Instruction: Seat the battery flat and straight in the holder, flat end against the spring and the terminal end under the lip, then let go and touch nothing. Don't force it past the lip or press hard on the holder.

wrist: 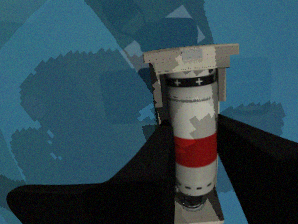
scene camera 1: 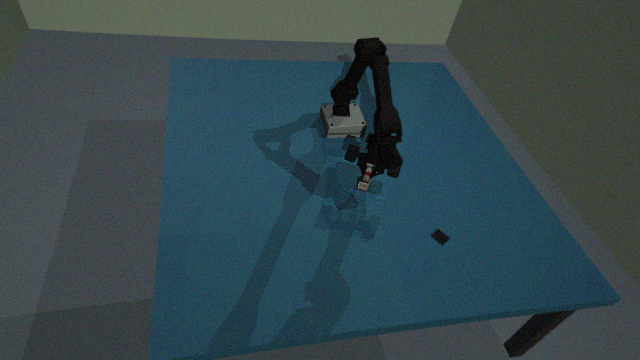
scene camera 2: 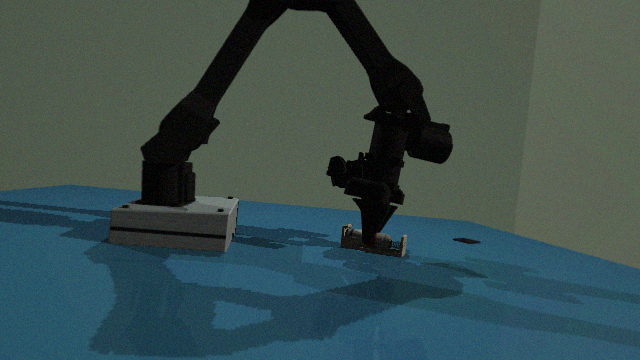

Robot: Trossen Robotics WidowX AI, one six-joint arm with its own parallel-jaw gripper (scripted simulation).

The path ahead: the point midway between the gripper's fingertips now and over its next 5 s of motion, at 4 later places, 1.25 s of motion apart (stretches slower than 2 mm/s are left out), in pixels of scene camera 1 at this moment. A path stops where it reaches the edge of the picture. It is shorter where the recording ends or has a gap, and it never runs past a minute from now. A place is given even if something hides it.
My gripper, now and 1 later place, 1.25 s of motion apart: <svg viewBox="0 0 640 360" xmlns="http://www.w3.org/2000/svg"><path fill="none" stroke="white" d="M366 176L371 158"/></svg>
